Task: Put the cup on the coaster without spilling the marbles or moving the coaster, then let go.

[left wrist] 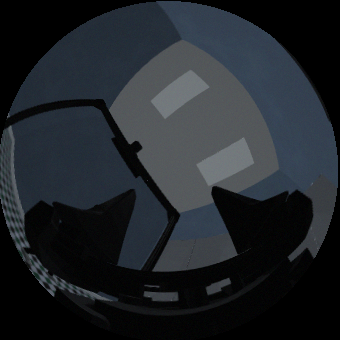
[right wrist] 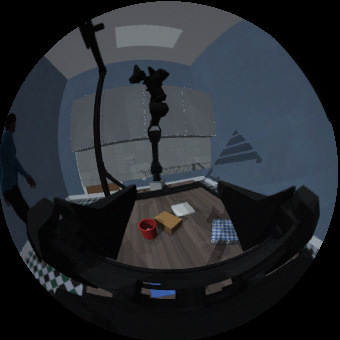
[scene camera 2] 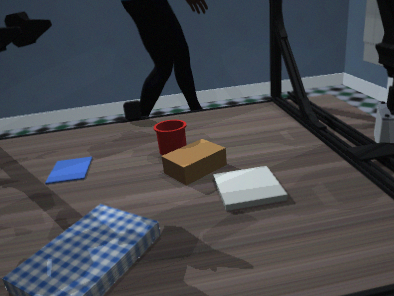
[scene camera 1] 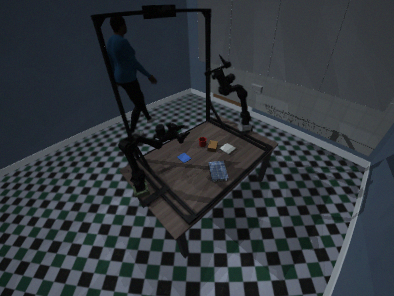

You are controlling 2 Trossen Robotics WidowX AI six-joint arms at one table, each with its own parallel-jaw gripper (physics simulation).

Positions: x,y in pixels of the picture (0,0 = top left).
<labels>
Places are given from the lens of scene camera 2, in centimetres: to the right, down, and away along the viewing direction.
white slab (scene camera 2: 244,188): 8, 7, 58
thin blue square (scene camera 2: 74,169): -26, 5, 73
The marked spots on the white slab and the thin blue square are 38 cm apart.
</labels>
